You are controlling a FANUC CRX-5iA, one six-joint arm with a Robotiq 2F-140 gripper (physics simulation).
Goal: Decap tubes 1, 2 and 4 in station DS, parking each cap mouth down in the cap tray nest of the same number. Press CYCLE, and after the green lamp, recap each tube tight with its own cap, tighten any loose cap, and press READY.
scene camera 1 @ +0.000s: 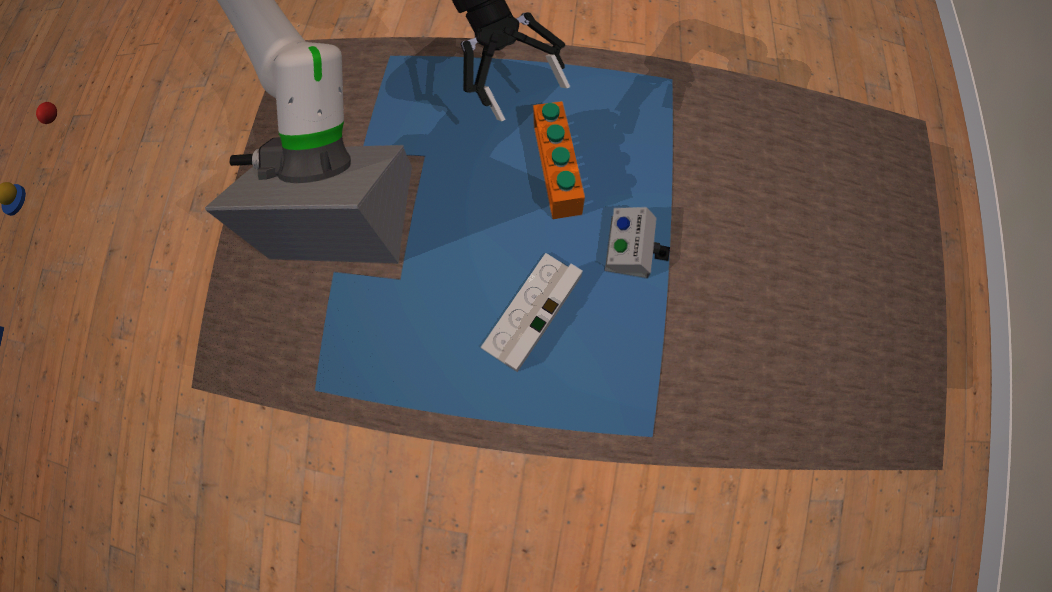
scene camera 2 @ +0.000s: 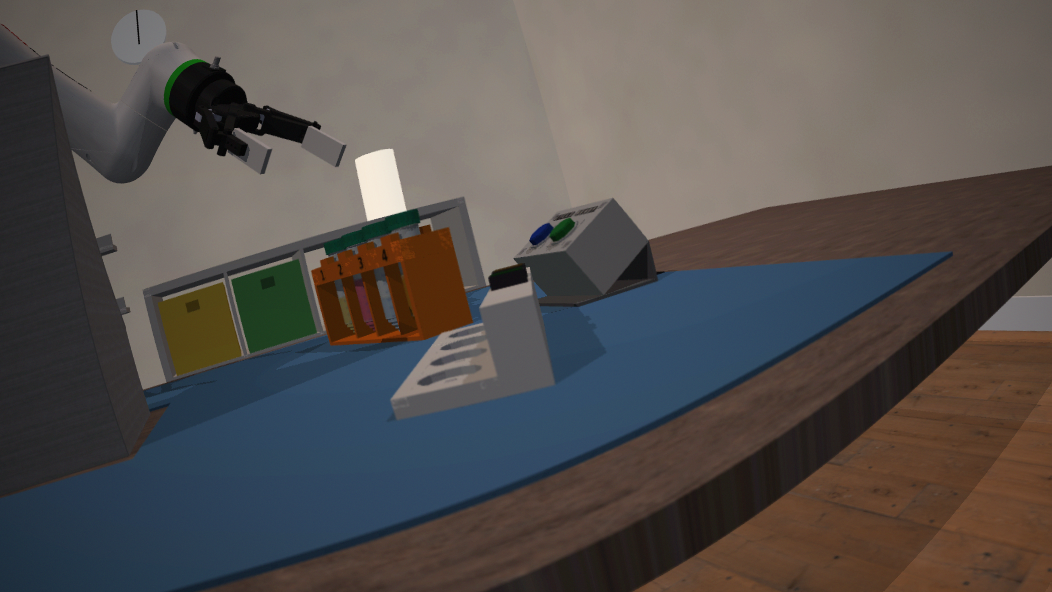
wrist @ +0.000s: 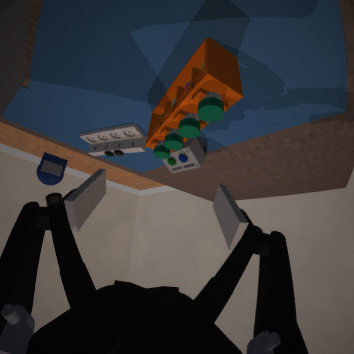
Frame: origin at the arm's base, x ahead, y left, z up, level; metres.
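Seen in the pictures: gripper, fingertip midpoint: (scene camera 1: 533, 102) (scene camera 2: 305, 158) (wrist: 160, 188); arm's base at its link origin: (scene camera 1: 313, 168).
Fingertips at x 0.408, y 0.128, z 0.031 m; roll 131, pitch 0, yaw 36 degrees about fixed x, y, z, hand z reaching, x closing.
Note:
Pixels of each thing's top centre, then the offset from my fingertips to it. Level surfaces: height alone.
- orange rack at its top centre: (scene camera 2: 368, 243) (wrist: 180, 129) (scene camera 1: 558, 146) dy -0.031, dx +0.046, dz -0.119 m
- Cap 1 at its top centre: (scene camera 2: 336, 240) (wrist: 210, 113) (scene camera 1: 550, 109) dy +0.045, dx +0.029, dz -0.101 m
- cap 2 at its top centre: (scene camera 2: 355, 232) (wrist: 188, 131) (scene camera 1: 555, 131) dy -0.006, dx +0.041, dz -0.101 m
- cap 4 at its top centre: (scene camera 2: 401, 213) (scene camera 1: 566, 178) (wrist: 160, 155) dy -0.107, dx +0.065, dz -0.101 m
- white cap tray at its top centre: (scene camera 2: 464, 280) (scene camera 1: 531, 306) (wrist: 107, 149) dy -0.334, dx +0.015, dz -0.169 m
- green lamp at its top centre: (scene camera 2: 506, 271) (scene camera 1: 538, 323) dy -0.365, dx +0.029, dz -0.169 m
- grey button box at its top centre: (scene camera 2: 568, 208) (scene camera 1: 635, 233) (wrist: 181, 168) dy -0.191, dx +0.199, dz -0.138 m
- blue button at its top centre: (scene camera 2: 540, 225) (scene camera 1: 624, 222) dy -0.167, dx +0.179, dz -0.147 m
- green button at its top centre: (scene camera 2: 560, 220) (scene camera 1: 621, 244) dy -0.211, dx +0.174, dz -0.147 m
- blue mat at its surface level: dz -0.222 m
- brown table at its surface level: dz -0.225 m
The orange rack (scene camera 1: 567, 206) (scene camera 2: 441, 283) (wrist: 220, 60) stands upright, its tubes wearing green caps. Cap 1 (scene camera 1: 551, 111) (wrist: 211, 109) is at the end nearest the gripper; cap 2 (scene camera 1: 555, 133) and cap 4 (scene camera 1: 565, 180) sit in the same row. Cap tightness cannot be told. The white cap tray (scene camera 1: 562, 282) (scene camera 2: 518, 323) (wrist: 115, 145) has empty nests; its amber lamp (scene camera 1: 550, 305) and green lamp (scene camera 1: 537, 323) look dark. The grey button box (scene camera 1: 631, 262) (scene camera 2: 581, 257) has a blue button (scene camera 1: 623, 223) and a green button (scene camera 1: 620, 245). My gripper (scene camera 1: 534, 102) (scene camera 2: 302, 159) (wrist: 160, 188) is open, empty, above and beside the rack's cap 1 end.
The grey robot pedestal (scene camera 1: 308, 231) stands left of the rack. A blue mat (scene camera 1: 588, 397) lies under rack, tray and box on the brown table (scene camera 1: 801, 294). A shelf unit with yellow (scene camera 2: 198, 331) and green (scene camera 2: 273, 309) bins and a glowing white cylinder (scene camera 2: 380, 184) show behind the rack.

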